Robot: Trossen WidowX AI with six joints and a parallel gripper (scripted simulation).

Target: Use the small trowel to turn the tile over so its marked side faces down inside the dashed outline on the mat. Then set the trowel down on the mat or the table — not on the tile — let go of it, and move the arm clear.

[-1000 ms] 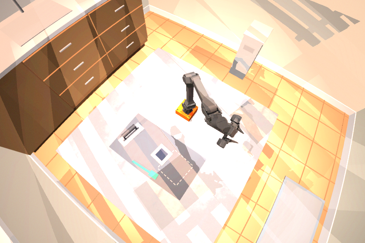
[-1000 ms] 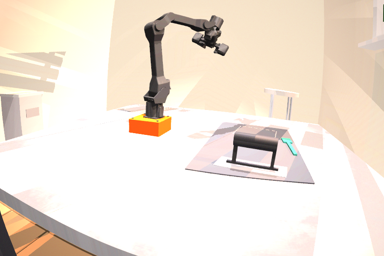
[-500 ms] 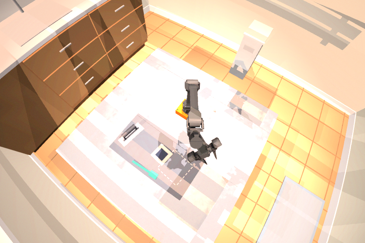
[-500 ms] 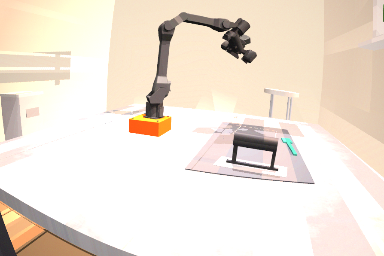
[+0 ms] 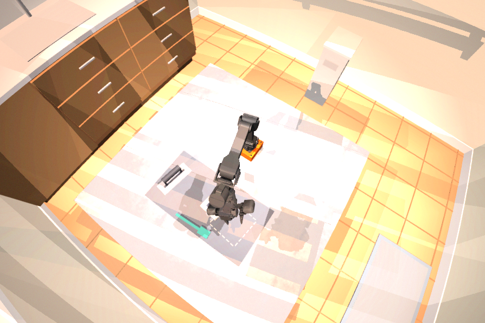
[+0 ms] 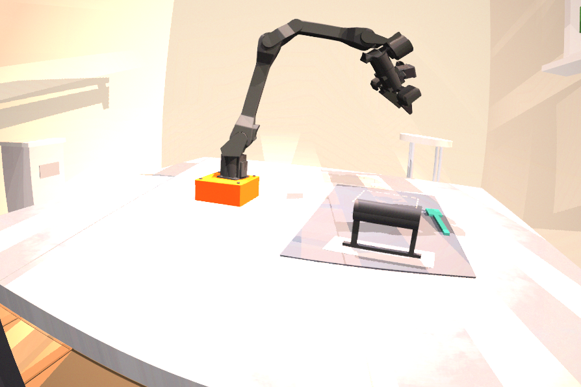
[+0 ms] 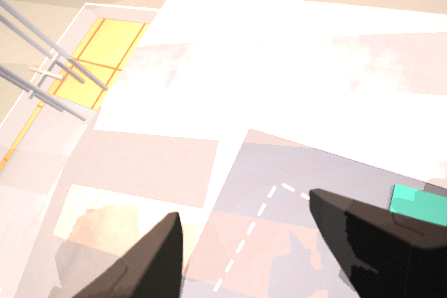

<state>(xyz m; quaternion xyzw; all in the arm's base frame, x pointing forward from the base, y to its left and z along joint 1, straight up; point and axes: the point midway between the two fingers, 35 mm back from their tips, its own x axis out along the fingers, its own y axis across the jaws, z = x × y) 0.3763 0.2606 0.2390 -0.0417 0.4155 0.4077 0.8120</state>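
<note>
The grey trowel is 45 cm to the right of my gripper tip, 23 cm below it and 7 cm ahead of it. Round my gripper tip: teal trowel 26 cm below, 16 cm to the right, 14 cm ahead; white tile 26 cm below, 17 cm to the right, 2 cm behind; grey mat 29 cm below, 20 cm to the right.
</note>
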